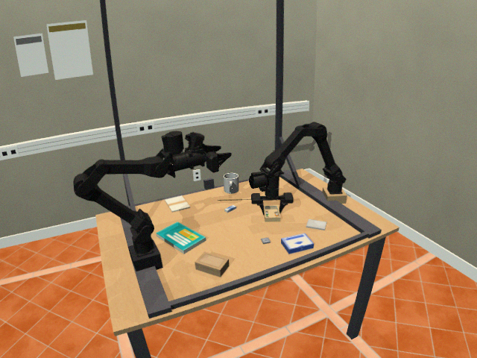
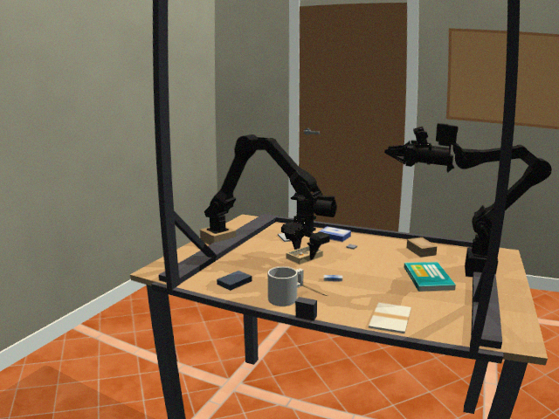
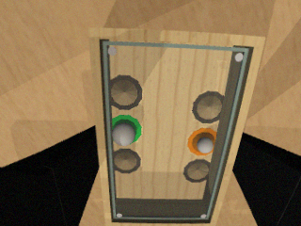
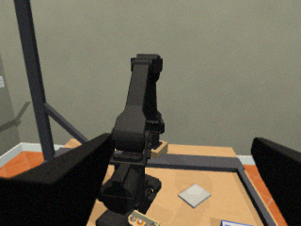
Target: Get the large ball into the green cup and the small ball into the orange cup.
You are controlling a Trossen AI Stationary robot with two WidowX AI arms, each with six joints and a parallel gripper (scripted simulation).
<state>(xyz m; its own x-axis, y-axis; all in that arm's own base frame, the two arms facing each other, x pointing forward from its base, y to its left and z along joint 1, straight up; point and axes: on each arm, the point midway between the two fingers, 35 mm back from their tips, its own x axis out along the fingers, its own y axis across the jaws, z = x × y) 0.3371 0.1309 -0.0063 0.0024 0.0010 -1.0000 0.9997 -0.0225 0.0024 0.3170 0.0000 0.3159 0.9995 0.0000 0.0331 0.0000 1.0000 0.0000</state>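
The covered wooden puzzle lies 30 mm below my left hand. Round my left hand: notepad 330 mm behind, 340 mm to the right, 40 mm below; grey square 150 mm ahead, 140 mm to the right, 40 mm below.
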